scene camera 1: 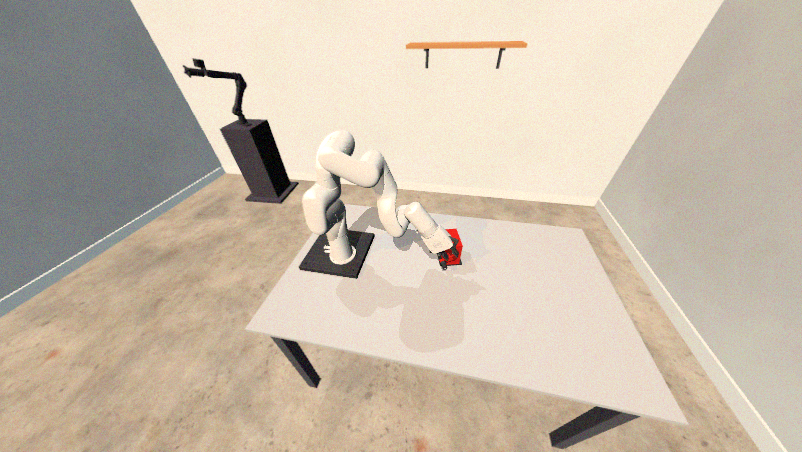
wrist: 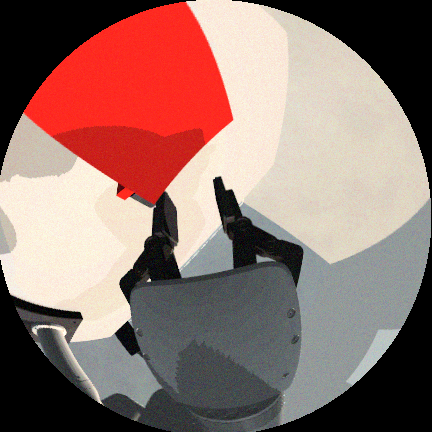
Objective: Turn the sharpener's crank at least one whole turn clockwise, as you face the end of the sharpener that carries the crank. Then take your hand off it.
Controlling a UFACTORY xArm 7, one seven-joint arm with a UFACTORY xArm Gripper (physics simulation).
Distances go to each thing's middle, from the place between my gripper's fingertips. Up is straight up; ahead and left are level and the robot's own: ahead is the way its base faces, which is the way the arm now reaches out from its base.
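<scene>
Red sharpener (wrist: pixel 139 109): 10 mm behind my hand, 50 mm below it and 80 mm to the left of it.
</scene>
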